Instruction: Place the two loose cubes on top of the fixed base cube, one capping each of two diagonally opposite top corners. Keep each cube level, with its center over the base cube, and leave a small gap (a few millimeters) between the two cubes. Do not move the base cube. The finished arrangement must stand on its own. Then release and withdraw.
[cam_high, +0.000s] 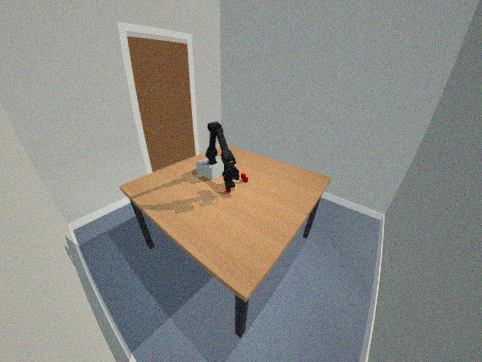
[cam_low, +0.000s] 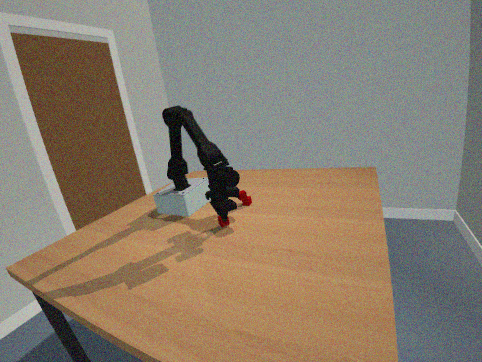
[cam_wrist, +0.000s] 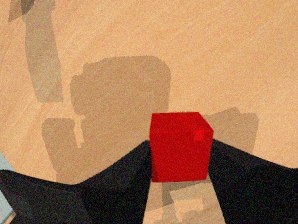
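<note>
My gripper tip is now 3 cm past the red cube, 19 cm to the right of it and 2 cm below it.
</note>
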